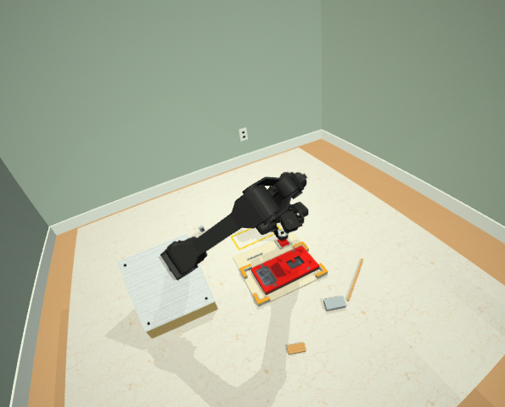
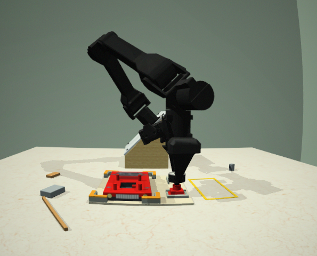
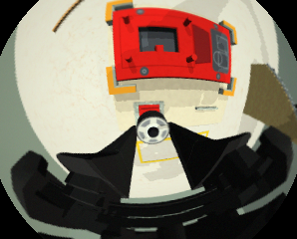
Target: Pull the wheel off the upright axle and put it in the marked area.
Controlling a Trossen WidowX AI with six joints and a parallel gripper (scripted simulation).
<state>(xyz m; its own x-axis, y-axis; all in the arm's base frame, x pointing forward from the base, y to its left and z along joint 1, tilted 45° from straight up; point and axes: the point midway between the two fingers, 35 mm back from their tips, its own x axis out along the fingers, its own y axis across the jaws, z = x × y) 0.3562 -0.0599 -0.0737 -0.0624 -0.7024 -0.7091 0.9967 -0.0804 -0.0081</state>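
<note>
Right now my gripper tip is 1 cm above the pale hub. From my gripper tip the other things lie so: grey block 1 cm behind, 30 cm to the right, 4 cm below; then wheel right at my gripper tip; then wooden stick 10 cm ahead, 27 cm to the right, 4 cm below.
</note>
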